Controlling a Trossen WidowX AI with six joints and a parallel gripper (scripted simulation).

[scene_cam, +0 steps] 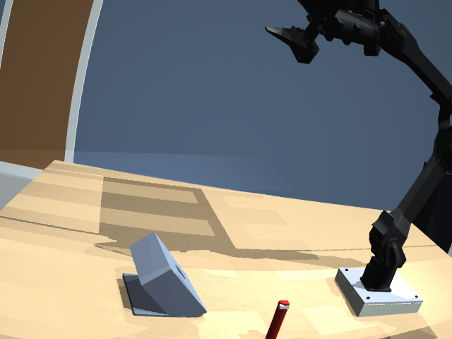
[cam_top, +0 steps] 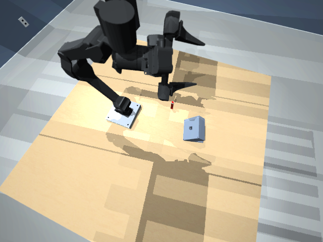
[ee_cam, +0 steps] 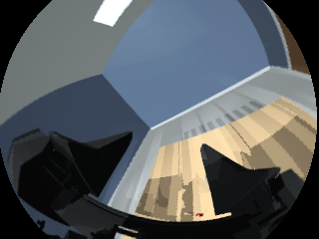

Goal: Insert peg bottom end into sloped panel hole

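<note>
Now: gripper tip 43 cm above the red peg, 10 cm to the right of it and 9 cm past it. The rest, counted from my gripper tip: sloped panel 45 cm below, 9 cm ahead, 1 cm to the left.
</note>
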